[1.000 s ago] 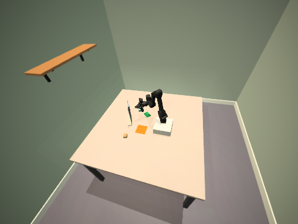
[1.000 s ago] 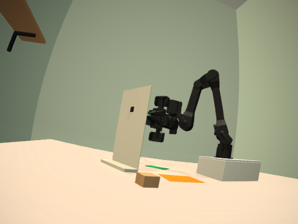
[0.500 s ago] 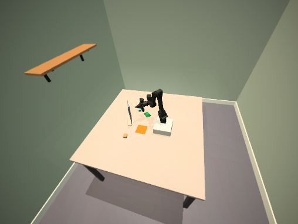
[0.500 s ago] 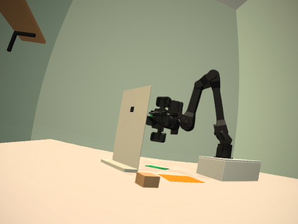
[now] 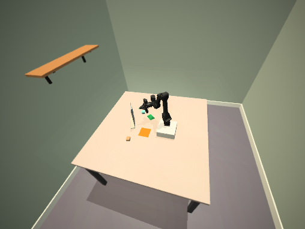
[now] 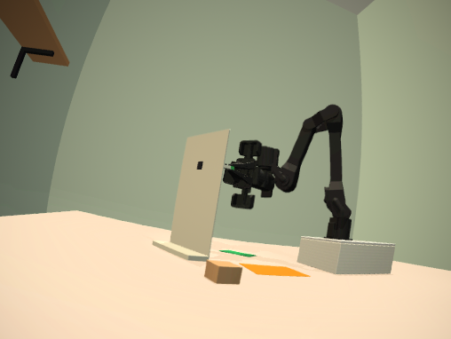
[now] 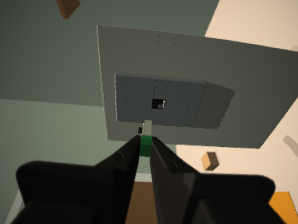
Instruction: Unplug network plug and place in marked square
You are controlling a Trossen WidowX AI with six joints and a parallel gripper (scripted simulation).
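Right now the orange square is 80 mm behind my gripper tip, 160 mm to the left of it and 220 mm below it. Round my gripper tip: beige panel 90 mm ahead, 40 mm to the left, 100 mm below; then network plug 10 mm ahead; then cyan piece 10 mm ahead, 160 mm to the right, 210 mm below.
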